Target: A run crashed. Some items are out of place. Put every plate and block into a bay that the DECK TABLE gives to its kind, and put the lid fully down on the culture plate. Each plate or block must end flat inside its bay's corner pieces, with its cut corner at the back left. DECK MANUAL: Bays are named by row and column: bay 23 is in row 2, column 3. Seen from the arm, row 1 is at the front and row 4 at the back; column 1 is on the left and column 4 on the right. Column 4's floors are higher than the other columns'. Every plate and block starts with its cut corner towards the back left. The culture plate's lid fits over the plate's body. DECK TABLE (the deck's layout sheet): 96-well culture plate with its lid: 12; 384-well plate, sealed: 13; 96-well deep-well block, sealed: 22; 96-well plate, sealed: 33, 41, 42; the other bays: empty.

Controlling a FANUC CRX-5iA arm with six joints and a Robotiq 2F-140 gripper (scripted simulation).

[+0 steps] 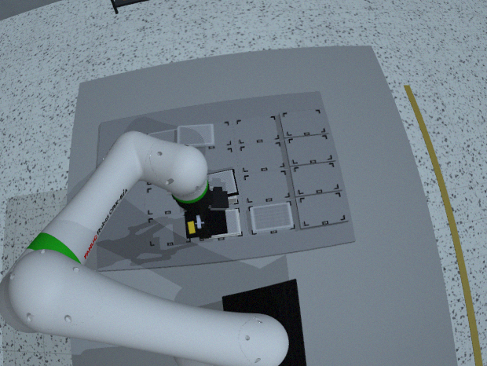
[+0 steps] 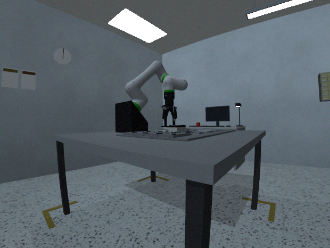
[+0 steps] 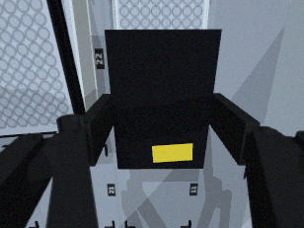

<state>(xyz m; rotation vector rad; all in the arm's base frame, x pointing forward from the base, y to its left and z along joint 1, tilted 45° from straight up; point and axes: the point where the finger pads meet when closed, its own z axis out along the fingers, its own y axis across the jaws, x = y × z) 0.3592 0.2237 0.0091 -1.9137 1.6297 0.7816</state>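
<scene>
Now: the culture plate 4 cm to the right of my hand and 6 cm below it. The rest, counted from my hand: black lid (2 cm below); deep-well block (11 cm ahead, 3 cm to the right, 4 cm below); dark-sided plate (12 cm ahead, 3 cm to the right, 2 cm below).
</scene>
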